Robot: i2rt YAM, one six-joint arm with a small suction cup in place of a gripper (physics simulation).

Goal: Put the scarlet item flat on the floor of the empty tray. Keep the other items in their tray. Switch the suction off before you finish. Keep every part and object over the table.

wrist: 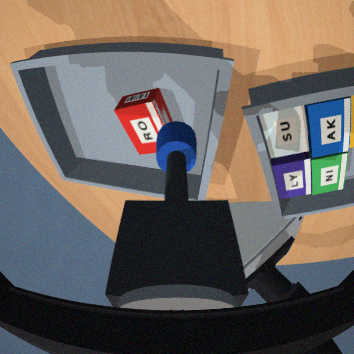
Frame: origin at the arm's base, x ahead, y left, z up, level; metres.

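Seen in the pictures: hand, tool point: (175, 139); arm's base, link origin: (257, 271).
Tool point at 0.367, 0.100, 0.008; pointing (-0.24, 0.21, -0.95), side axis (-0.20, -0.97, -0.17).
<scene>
Offsets run from my tool point to a thing's top centre, as dx, dy, dz. "spot": to the spot under its first point.
The scarlet box @(-0.053, +0.063, -0.077) (139, 125), labelled RO, lies label up on the floor of the left grey tray @(-0.049, +0.099, -0.060) (45, 107), turned at an angle, with no other item seen in that tray. My gripper, a blue suction cup (176, 145), is open, with nothing seen attached. It hangs above the tray's right part and overlaps the box's lower right corner in the view, hiding a little of it. The gap between cup and box is hard to judge.
The right grey tray @(spot: -0.006, -0.115, -0.085) (300, 88) holds a whitish SU item @(-0.055, -0.101, -0.074) (285, 131), a blue AK item @(-0.041, -0.151, -0.062) (327, 127), a purple LY item @(-0.129, -0.123, -0.063) (291, 179) and a green NI item @(-0.116, -0.171, -0.061) (327, 175). A yellow item @(spot: -0.028, -0.177, -0.065) (352, 120) is cut off at the view's right edge.
</scene>
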